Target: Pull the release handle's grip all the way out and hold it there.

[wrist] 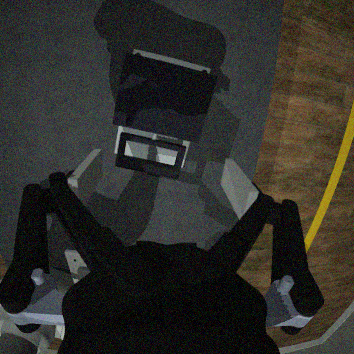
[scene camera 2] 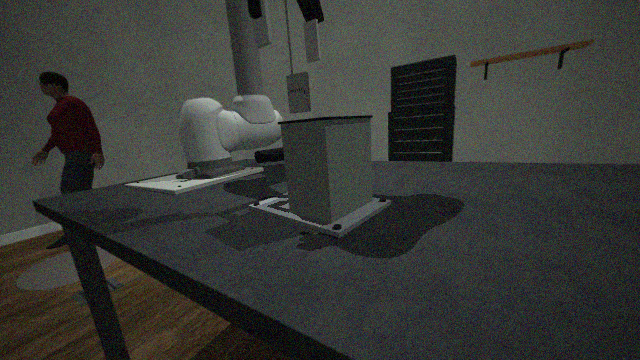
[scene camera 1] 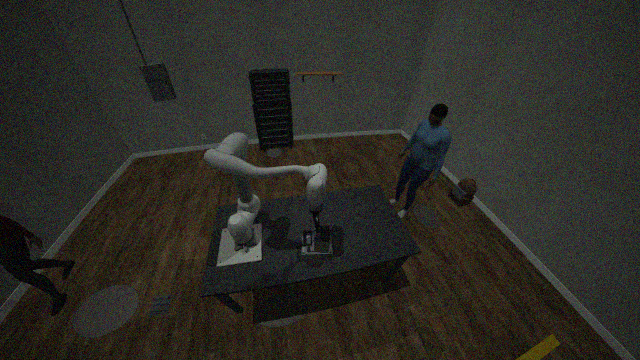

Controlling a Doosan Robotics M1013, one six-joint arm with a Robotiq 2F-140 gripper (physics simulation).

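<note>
The release handle's grey box (scene camera 2: 327, 170) (wrist: 162, 95) has a dark top and stands upright on a pale base plate (scene camera 1: 317, 253) (scene camera 2: 367, 213) (wrist: 172, 61). Its dark grip (scene camera 2: 269, 155) (wrist: 147, 168) sticks out from the side towards the robot's base. In the wrist view the grip is a black rectangular loop with pale parts showing through it. My gripper (scene camera 1: 317, 222) (scene camera 2: 287, 42) (wrist: 163, 166) is open and empty, with its fingers spread wide. In scene camera 2 the fingertips hang above the level of the box's top, apart from the grip. How far out the grip stands is hard to tell.
The dark table (scene camera 1: 370, 250) (scene camera 2: 500, 250) also carries the arm's white mounting plate (scene camera 1: 250, 256) (scene camera 2: 155, 186). A person in blue (scene camera 1: 432, 142) stands beyond the table, and a person in red (scene camera 2: 75, 125) stands on the other side. A dark cabinet (scene camera 1: 272, 107) (scene camera 2: 424, 110) stands by the wall.
</note>
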